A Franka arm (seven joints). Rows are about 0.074 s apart.
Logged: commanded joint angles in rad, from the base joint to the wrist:
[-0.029, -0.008, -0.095, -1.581, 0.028, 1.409, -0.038]
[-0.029, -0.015, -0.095, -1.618, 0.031, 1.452, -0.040]
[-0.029, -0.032, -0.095, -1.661, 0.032, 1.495, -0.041]
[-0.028, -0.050, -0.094, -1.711, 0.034, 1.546, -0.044]
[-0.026, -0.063, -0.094, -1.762, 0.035, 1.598, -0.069]
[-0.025, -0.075, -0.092, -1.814, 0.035, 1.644, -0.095]
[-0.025, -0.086, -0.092, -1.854, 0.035, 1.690, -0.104]
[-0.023, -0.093, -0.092, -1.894, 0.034, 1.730, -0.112]
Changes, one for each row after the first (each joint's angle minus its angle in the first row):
[0.000, -0.007, 0.000, -0.037, 0.003, 0.043, -0.002]
[0.000, -0.024, 0.000, -0.080, 0.004, 0.086, -0.003]
[0.001, -0.042, 0.001, -0.130, 0.006, 0.137, -0.006]
[0.003, -0.055, 0.001, -0.181, 0.007, 0.189, -0.031]
[0.004, -0.067, 0.003, -0.233, 0.007, 0.235, -0.057]
[0.004, -0.078, 0.003, -0.273, 0.007, 0.281, -0.066]
[0.006, -0.085, 0.003, -0.313, 0.006, 0.321, -0.074]

